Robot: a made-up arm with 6 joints.
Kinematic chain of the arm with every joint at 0, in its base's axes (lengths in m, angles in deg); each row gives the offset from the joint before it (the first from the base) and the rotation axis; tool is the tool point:
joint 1: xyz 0 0 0.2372 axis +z
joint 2: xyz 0 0 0 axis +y
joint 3: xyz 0 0 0.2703 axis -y
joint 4: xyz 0 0 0 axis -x
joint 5: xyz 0.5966 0 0 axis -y
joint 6: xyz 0 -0.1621 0 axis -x
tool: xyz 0 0 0
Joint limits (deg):
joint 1: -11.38..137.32
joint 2: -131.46..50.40
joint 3: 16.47..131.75
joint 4: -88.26..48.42
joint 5: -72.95..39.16
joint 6: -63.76..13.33
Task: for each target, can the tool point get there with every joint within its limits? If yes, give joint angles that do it. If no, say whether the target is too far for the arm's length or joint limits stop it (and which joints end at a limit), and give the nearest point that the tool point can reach.
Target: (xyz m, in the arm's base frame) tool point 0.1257 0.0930 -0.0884
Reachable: no: joint limits stop it (at a limit: joint 2, joint 3, joint 4) | nearest point 0.4927 0.3645 -0.0579 | short by 0.458 m
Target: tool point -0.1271 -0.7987 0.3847
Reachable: yes | joints 75.46 -113.65 55.11 -61.45 -46.00 5.79
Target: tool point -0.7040 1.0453 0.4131
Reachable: no: too far | nearest point -0.4617 0.6855 0.4116 | short by 0.434 m
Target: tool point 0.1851 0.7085 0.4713
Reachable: yes | joints 84.12 25.35 35.55 -46.53 -1.11 -5.69
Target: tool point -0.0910 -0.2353 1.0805
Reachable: yes | joints 32.72 -20.37 86.32 -23.39 -25.06 3.44
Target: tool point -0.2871 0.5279 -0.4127
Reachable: no: joint limits stop it (at a limit: joint 2, joint 3, joint 4) | nearest point -0.2928 0.5384 -0.0579 | short by 0.355 m
